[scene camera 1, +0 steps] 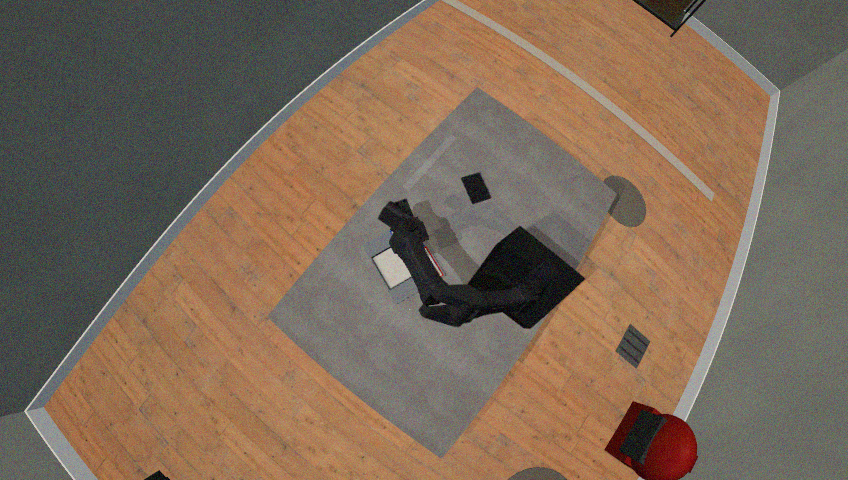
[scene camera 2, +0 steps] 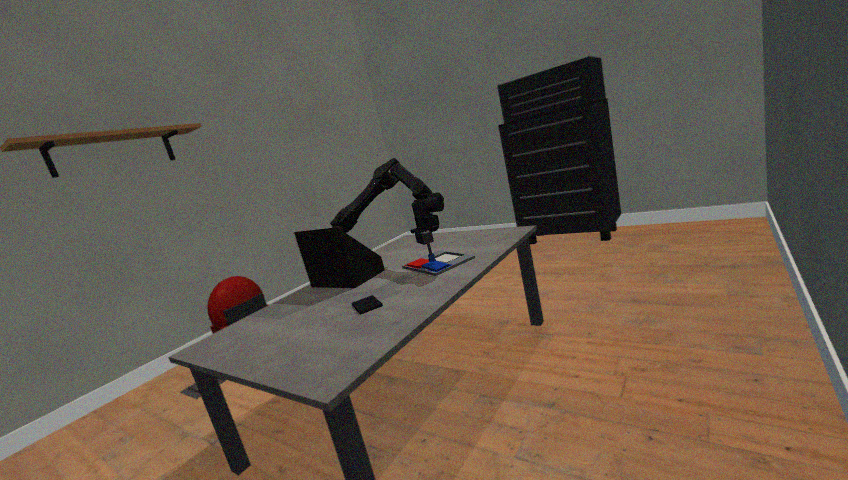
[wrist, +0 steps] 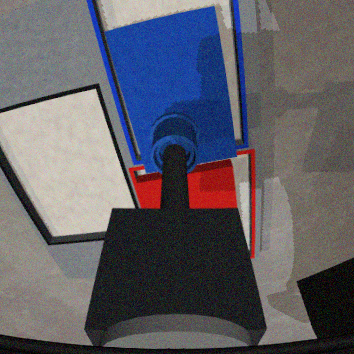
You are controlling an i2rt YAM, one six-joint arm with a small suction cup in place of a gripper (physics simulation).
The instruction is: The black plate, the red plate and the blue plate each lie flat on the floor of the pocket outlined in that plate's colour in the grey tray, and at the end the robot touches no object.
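Note:
The grey tray has pockets outlined in black, blue and red. The blue plate lies skewed over the blue pocket, its near edge overlapping the divider and the red pocket's edge. I cannot tell if it is tilted. My suction cup, suction off, is at the blue plate's near end and seems to touch it. The red plate is in the red pocket, partly hidden. The black plate lies on the table.
The table carries the black arm base beside the tray. The black-outlined pocket shows its pale floor. A black tool cabinet and a wall shelf stand apart from the table.

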